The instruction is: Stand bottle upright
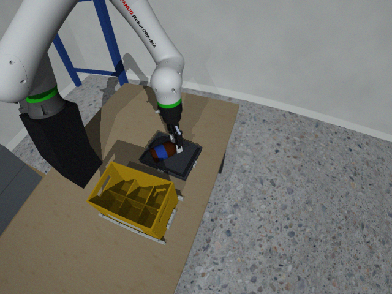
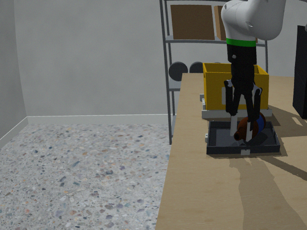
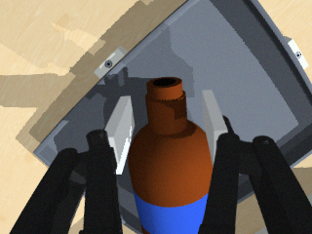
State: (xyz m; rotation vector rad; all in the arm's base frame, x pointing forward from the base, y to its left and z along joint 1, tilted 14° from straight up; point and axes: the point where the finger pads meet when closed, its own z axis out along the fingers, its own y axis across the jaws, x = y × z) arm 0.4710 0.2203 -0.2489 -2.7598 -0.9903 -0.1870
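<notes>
My hand is 40 mm past the brown bottle, 30 mm to the left of it and 20 mm above it. From my hand the other things lie so: dark grey tray: 20 mm behind, 40 mm to the right, 50 mm below; yellow crate: 80 mm behind, 330 mm to the right, 20 mm above.
</notes>
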